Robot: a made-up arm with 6 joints.
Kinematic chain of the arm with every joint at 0, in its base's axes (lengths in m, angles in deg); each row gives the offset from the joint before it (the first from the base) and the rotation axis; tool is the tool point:
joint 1: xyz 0 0 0.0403 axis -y
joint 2: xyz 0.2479 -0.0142 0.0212 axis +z
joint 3: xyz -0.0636 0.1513 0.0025 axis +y
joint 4: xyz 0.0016 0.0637 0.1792 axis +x
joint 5: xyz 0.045 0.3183 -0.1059 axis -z
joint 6: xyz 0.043 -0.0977 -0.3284 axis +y
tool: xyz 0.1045 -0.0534 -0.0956
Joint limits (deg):
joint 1: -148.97..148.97
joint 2: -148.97..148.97
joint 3: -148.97..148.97
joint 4: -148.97..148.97
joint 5: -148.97..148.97
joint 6: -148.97..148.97
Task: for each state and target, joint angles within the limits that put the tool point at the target. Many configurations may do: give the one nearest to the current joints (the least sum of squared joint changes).
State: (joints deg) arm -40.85 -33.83 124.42 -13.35 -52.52 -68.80
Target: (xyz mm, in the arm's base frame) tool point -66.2 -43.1 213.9
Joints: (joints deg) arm -53.85 6.43 142.02 -61.43 -31.23 -67.48
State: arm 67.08 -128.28 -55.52 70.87 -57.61 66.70
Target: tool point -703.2 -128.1 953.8
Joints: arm 106.34 -116.70 -51.13 88.57 -60.62 65.91
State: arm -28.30 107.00 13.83 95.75 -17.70 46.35
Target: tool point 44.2 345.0 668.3
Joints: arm -44.84 84.96 23.73 110.05 -20.81 43.19
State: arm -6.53 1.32 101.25 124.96 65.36 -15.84
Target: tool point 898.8 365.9 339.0
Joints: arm 12.05 -16.84 89.02 125.82 77.13 6.21
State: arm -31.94 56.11 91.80 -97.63 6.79 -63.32
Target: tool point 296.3 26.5 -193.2
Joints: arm -29.35 85.70 77.33 -97.06 23.95 -94.09
